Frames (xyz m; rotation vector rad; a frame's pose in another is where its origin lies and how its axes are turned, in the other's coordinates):
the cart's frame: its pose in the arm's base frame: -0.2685 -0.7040 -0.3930 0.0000 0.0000 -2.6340
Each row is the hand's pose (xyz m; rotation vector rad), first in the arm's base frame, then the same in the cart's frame.
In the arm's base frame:
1: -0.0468 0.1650 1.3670 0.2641 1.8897 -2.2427
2: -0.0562 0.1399 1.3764 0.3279 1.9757 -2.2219
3: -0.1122 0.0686 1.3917 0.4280 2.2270 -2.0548
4: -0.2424 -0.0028 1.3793 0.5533 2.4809 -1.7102
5: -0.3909 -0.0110 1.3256 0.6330 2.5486 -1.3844
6: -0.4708 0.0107 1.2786 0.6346 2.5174 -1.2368
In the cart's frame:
1: -0.6161 -0.6517 1.7600 -1.2979 0.5375 -0.2072
2: -0.5957 -0.6343 1.7694 -1.3404 0.5958 -0.2489
3: -0.5121 -0.5992 1.7847 -1.5135 0.7193 -0.2921
4: -0.3636 -0.6001 1.7723 -1.7469 0.8945 -0.2422
5: -0.2299 -0.6651 1.7186 -1.8969 1.0295 -0.0809
6: -0.1706 -0.7229 1.6716 -1.9444 1.0641 0.0527

